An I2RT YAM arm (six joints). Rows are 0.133 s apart.
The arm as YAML. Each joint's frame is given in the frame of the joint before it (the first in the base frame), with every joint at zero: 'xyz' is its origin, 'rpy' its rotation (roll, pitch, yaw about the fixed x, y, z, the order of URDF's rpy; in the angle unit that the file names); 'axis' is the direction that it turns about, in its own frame. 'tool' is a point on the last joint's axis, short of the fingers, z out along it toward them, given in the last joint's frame.
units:
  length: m
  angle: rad
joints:
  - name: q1
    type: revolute
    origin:
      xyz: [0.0, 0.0, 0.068]
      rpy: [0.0, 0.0, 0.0]
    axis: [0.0, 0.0, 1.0]
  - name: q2
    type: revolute
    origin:
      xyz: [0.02, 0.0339, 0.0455]
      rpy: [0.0, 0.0, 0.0]
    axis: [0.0, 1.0, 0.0]
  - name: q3
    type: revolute
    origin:
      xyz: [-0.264, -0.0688, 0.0]
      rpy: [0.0, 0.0, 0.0]
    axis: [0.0, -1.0, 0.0]
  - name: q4
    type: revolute
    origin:
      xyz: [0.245, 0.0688, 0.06]
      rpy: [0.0, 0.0, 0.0]
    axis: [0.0, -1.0, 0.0]
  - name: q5
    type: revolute
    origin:
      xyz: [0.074, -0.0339, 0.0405]
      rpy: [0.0, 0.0, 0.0]
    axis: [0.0, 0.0, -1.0]
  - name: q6
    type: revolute
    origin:
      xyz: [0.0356, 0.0, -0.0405]
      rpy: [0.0, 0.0, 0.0]
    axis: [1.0, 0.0, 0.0]
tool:
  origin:
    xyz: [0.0, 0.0, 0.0]
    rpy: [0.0, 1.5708, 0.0]
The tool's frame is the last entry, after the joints.
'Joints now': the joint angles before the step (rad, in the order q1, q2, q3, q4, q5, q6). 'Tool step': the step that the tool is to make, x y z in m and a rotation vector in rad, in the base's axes. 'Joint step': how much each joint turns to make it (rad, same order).
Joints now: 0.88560, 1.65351, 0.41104, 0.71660, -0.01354, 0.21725
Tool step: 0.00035, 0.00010, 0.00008, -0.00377, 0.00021, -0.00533
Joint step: -0.00002, -0.00038, 0.00228, -0.00570, 0.00571, 0.00075
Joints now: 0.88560, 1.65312, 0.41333, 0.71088, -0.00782, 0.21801
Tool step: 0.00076, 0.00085, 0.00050, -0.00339, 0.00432, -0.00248
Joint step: 0.00002, -0.00039, 0.00688, -0.01261, 0.00154, 0.00230
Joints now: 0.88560, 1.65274, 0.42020, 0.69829, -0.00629, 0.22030
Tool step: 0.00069, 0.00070, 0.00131, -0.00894, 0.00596, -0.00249
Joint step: 0.00002, -0.00647, 0.00916, -0.02632, 0.00269, 0.00039
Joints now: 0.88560, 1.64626, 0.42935, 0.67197, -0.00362, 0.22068
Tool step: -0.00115, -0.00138, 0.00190, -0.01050, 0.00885, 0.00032
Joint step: 0.00001, -0.01947, 0.00038, -0.03358, -0.00037, 0.00002
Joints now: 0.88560, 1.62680, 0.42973, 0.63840, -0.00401, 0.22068
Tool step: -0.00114, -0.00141, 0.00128, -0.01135, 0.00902, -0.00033
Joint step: 0.00002, -0.01641, 0.00001, -0.03092, 0.00040, 0.00002
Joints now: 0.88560, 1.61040, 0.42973, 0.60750, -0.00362, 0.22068
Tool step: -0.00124, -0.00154, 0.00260, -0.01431, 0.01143, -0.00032
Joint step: 0.00000, -0.02402, 0.00307, -0.04540, 0.00038, 0.00000
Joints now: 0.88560, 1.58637, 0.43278, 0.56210, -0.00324, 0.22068
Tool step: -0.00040, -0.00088, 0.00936, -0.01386, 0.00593, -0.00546
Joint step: -0.00001, -0.04959, 0.01756, -0.08163, 0.00686, -0.00038
